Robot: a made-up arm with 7 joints.
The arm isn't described. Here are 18 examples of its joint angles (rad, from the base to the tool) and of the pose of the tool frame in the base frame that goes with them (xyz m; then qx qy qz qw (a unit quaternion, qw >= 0)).
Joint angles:
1: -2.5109 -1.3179 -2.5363 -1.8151 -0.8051 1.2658 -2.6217
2: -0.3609 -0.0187 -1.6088 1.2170 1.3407 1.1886 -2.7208
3: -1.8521 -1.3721 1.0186 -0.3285 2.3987 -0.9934 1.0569
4: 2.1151 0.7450 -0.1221 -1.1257 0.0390 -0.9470 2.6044
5: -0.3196 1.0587 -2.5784 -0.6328 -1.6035 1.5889 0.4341
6: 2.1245 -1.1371 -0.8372 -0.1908 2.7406 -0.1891 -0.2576
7: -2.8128 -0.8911 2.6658 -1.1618 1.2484 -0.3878 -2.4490
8: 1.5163 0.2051 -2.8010 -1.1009 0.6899 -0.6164 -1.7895
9: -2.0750 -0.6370 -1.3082 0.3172 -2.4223 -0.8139 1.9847
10: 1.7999 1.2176 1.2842 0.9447 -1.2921 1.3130 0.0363
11: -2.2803 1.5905 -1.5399 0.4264 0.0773 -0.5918 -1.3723
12: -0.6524 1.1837 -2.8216 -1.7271 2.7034 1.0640 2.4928
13: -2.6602 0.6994 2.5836 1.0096 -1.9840 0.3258 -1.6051
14: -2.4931 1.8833 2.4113 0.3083 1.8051 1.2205 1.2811
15: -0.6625 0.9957 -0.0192 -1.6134 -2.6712 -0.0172 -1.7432
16: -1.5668 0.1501 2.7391 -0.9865 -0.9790 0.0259 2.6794
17: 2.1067 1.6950 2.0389 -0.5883 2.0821 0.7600 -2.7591
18: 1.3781 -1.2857 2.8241 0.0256 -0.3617 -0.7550 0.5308
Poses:
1: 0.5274 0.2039 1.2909 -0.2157 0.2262 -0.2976 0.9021
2: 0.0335 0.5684 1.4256 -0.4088 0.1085 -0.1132 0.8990
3: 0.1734 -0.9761 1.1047 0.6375 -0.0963 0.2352 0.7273
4: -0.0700 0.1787 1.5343 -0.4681 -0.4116 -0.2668 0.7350
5: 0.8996 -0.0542 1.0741 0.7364 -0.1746 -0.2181 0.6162
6: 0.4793 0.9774 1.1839 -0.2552 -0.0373 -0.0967 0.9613
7: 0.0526 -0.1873 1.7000 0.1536 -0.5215 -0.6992 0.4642
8: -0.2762 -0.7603 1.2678 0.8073 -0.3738 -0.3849 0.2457
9: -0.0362 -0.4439 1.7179 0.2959 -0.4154 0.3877 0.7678
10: -0.6029 -0.6529 0.7236 -0.1440 0.8844 -0.4060 0.1795
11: -0.8117 0.8362 0.7008 -0.3024 0.4225 0.6040 0.6044
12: 0.4312 0.1329 0.2961 -0.2251 -0.7610 0.5818 0.1782
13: -0.0246 0.4525 1.7211 0.1356 0.1153 0.2743 0.9450
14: -0.8684 0.5971 0.6044 0.2024 -0.5161 0.6057 0.5708
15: 0.0690 -0.0526 1.5786 0.2302 -0.0754 0.8985 0.3661
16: -0.2504 0.6961 1.5074 -0.1668 -0.1442 0.3472 0.9115
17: -0.1271 -1.0181 0.5560 0.8929 -0.0302 0.2706 0.3586
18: -0.0449 1.0301 1.2103 -0.2331 -0.4117 -0.3891 0.7904
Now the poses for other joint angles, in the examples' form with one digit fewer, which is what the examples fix.
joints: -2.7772 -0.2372 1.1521 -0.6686 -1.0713 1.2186 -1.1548
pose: 0.064 -0.281 1.699 0.233 -0.443 0.382 0.777
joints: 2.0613 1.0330 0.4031 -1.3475 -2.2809 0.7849 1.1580
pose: 0.191 -0.322 1.502 0.754 0.422 0.463 0.197
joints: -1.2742 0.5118 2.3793 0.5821 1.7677 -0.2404 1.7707
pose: 0.461 0.287 1.788 -0.064 -0.135 -0.572 0.807
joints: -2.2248 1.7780 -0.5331 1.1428 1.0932 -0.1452 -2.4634
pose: -0.653 0.377 0.081 -0.759 -0.071 0.586 0.275
